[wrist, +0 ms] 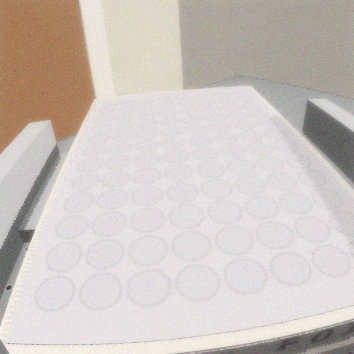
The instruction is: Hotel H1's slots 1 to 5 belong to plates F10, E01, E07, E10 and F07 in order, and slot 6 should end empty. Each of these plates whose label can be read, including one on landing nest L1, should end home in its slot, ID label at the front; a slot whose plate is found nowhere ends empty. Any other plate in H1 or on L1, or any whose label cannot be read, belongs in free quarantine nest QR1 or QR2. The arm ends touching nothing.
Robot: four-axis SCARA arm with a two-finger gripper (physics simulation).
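Places are measured from the arm's base along level axes (x back, y right, z up), in metres.
Pixels of known places: gripper, fingertip midpoint: (182, 129).
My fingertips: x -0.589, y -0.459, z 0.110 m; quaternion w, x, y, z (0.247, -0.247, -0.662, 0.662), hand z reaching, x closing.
Note:
Behind a point stands the place of what it marks.
A white plate (185, 215) @(x -0.551, y -0.421, z 0.113 m) with rows of faint round wells fills the middle of the wrist view. My gripper (182, 129) @(x -0.589, y -0.459, z 0.110 m) is shut on this plate, with one grey finger along its left side and one along its right. The plate looks level. A label on its near edge shows at the bottom right, cut off by the frame; an "F" and a "0" can be made out, and the last character cannot be read. The plate's underside is hidden, so I cannot tell whether it touches what lies below. The hotel's slot numbers and the nest names do not show.
A pale grey flat surface (280, 95) @(x -0.954, y -0.583, z 0.013 m) shows beyond the plate's far right corner and in slivers beside it. A cream upright panel (145, 45) with a white edge stands behind the plate. An orange-brown surface (40, 60) is at the left, and a grey-beige background at the right.

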